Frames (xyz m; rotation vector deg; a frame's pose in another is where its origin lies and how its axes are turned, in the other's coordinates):
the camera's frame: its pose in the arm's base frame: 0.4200 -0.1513 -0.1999 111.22 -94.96 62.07
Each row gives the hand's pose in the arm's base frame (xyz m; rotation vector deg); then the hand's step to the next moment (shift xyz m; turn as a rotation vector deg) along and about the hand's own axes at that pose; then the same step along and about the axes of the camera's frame.
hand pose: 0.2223 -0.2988 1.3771 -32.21 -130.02 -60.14
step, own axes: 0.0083 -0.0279 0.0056 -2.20 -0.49 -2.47
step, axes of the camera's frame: -0.0023 0.0283 0.0086 1.43 -1.35 2.70
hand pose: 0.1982 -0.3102 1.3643 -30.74 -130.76 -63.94
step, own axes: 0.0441 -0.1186 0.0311 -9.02 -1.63 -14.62
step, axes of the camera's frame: -0.0198 0.1252 0.0303 10.04 -6.66 12.35
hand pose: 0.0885 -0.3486 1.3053 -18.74 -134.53 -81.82
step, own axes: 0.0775 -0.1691 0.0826 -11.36 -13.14 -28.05
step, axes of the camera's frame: -0.1015 0.1711 0.0429 18.11 -1.85 27.52
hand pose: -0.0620 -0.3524 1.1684 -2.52 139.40 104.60
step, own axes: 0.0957 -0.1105 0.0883 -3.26 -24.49 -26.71
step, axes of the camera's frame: -0.1430 0.0904 0.0234 10.15 7.60 34.10
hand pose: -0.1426 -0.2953 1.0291 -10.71 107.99 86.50
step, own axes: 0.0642 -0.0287 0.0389 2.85 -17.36 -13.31
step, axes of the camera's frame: -0.0785 0.0170 0.0036 0.14 5.82 21.28
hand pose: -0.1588 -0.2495 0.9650 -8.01 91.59 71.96
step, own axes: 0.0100 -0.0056 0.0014 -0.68 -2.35 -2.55
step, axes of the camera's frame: -0.0104 0.0014 0.0047 1.28 0.91 3.16
